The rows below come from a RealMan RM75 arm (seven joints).
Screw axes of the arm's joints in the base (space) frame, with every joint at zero. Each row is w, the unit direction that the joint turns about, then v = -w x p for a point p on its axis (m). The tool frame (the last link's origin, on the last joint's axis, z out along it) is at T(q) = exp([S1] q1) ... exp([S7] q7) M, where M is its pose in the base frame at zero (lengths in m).
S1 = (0, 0, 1, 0, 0, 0)
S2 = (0, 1, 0, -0.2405, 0, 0)
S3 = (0, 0, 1, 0, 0, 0)
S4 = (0, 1, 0, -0.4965, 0, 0)
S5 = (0, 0, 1, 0, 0, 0)
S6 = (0, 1, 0, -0.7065, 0, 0)
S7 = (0, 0, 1, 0, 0, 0)
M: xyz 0 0 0.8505 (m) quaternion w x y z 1 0 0 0
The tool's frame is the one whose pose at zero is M.
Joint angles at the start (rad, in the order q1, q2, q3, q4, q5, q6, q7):
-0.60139, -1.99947, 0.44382, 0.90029, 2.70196, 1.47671, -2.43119
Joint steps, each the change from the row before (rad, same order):
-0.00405, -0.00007, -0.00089, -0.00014, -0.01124, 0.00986, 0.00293
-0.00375, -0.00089, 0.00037, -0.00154, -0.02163, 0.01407, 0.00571
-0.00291, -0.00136, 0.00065, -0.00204, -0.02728, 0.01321, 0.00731
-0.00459, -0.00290, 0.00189, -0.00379, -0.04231, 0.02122, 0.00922
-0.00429, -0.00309, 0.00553, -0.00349, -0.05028, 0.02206, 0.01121
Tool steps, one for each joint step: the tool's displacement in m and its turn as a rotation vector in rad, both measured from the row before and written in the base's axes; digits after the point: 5 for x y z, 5 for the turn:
0.00340, 0.00118, -0.00064, -0.00259, -0.01355, -0.01063
0.00497, 0.00125, -0.00166, -0.00375, -0.02359, -0.01703
0.00538, 0.00136, -0.00182, -0.00121, -0.02729, -0.01997
0.00862, 0.00180, -0.00320, -0.00342, -0.04391, -0.02987
0.00990, 0.00203, -0.00312, -0.00266, -0.04751, -0.03674

